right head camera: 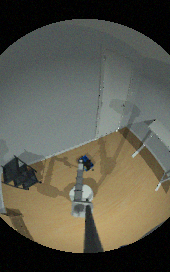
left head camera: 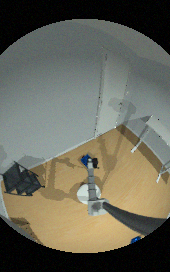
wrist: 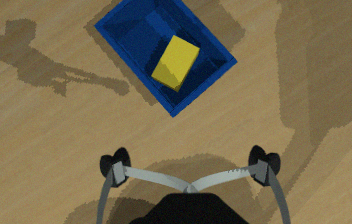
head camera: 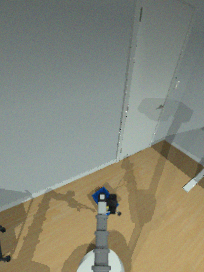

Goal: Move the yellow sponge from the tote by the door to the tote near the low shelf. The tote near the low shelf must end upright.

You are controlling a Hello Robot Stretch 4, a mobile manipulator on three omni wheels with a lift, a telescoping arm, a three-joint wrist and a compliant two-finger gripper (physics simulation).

Scene:
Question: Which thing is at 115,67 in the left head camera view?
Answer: A white door.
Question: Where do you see a white door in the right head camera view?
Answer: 116,68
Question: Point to a yellow sponge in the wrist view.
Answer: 179,56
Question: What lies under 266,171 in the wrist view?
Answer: My gripper.

